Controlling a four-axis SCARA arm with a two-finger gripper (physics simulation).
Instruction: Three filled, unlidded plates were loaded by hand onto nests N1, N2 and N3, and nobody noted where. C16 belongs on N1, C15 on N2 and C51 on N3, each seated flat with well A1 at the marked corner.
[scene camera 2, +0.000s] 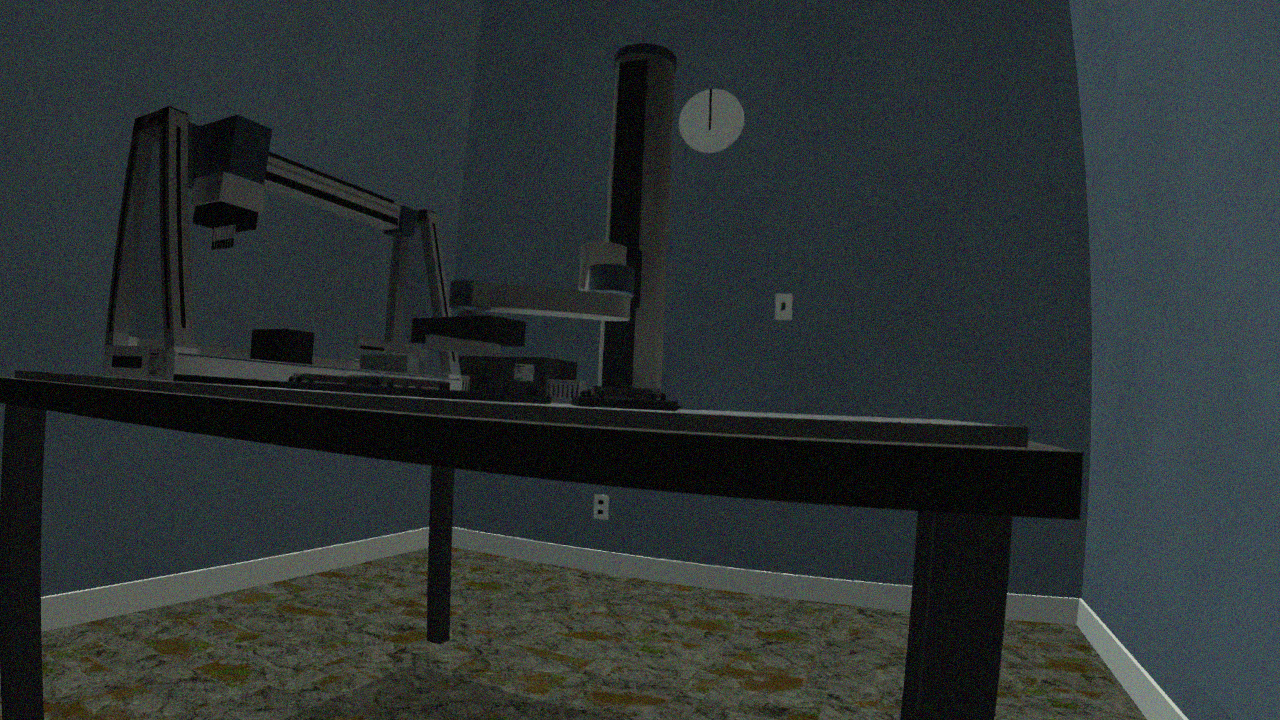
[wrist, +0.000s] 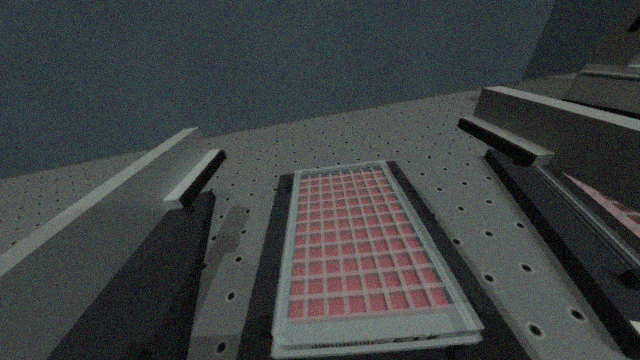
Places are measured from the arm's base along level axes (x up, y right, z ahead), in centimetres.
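Pixels of known places: gripper, between the fingertips: (scene camera 2: 389, 341) (wrist: 337, 124).
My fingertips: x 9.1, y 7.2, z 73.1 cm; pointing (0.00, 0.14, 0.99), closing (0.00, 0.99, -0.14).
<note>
For each thing: its middle in the pictures, then the offset to it from my fingertips. "spot": a spot on its surface instead. Level surfaces: height alone.
- Plate C16, middle of its body: (wrist: 349, 223) (scene camera 2: 398, 382) dx -5.9, dy -0.2, dz -2.3 cm
- second red-filled plate, a spot on its surface: (wrist: 605, 200) spot: dx -5.2, dy +14.5, dz -5.5 cm
- dark nest-like block, middle of its body: (wrist: 100, 289) (scene camera 2: 490, 393) dx -6.8, dy -16.9, dz -2.6 cm
- perforated deck, height of its surface: dx -7.8 cm
- dark box, a spot on its surface: (scene camera 2: 523, 377) spot: dx -1.7, dy +24.4, dz -76.5 cm
- hanging head, a spot on its surface: (scene camera 2: 230, 170) spot: dx +30.3, dy +39.4, dz +4.4 cm
Plate C16 (wrist: 362, 240) lies in the wrist view's middle with red-filled wells, seated level on a dark nest (wrist: 267, 260). Its end label is too faint to read here. My gripper (wrist: 337, 124) is open and empty; its fingers are wide apart, above and either side of the plate, touching nothing. Part of a second red-filled plate (wrist: 605, 200) shows at the right on another dark nest (wrist: 565, 235), partly hidden by the right finger. A dark nest-like block (wrist: 135, 285) shows at the left, partly behind the left finger. Nest numbers and the A1 corner marks cannot be read.
The perforated deck (wrist: 320, 142) lies around the nests. In the scene view, the arm's column (scene camera 2: 648, 223) stands on the table (scene camera 2: 805, 456), with a dark box (scene camera 2: 523, 377) beside it. A gantry frame (scene camera 2: 174, 232) with a hanging head (scene camera 2: 230, 170) stands at the left.
</note>
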